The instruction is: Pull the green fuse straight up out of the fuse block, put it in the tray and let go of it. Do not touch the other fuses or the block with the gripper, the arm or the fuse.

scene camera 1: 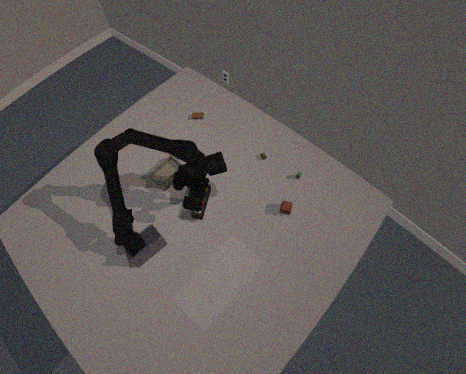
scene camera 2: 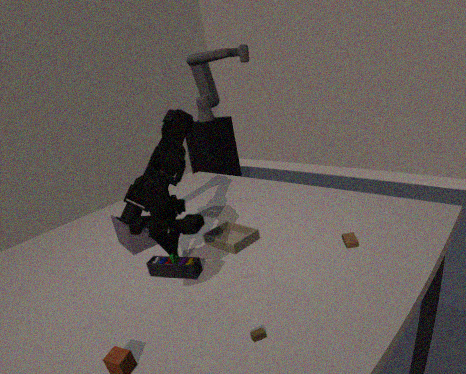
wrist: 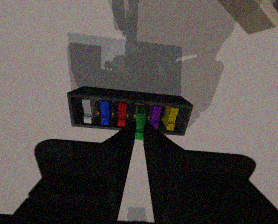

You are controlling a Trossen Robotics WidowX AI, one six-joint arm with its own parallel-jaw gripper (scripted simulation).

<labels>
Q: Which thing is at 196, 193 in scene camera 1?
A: My gripper.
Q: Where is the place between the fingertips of my gripper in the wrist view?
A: At 139, 125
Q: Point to a tray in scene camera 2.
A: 231, 237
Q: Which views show my gripper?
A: Scene camera 1, scene camera 2 and the wrist view: all of them.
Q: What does my gripper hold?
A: A green fuse.
</labels>
